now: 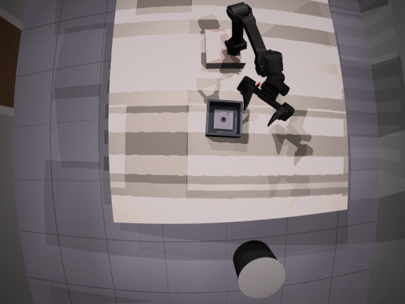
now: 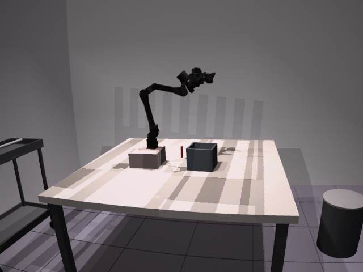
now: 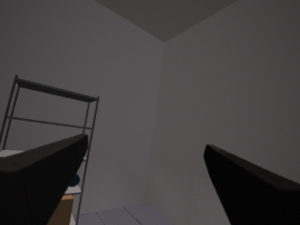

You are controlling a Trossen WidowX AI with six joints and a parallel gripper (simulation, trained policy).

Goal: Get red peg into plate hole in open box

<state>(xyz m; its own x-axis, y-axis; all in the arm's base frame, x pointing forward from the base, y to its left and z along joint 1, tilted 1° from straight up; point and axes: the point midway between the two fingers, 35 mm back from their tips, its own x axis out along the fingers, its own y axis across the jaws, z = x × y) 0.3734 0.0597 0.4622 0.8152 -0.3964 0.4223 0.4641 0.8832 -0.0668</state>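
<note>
Now: gripper tip 54 cm above the red peg, 24 cm past it and 10 cm to the right of it. From my gripper tip the other things lie so: pale plate 53 cm below, 6 cm to the right, 5 cm behind.
</note>
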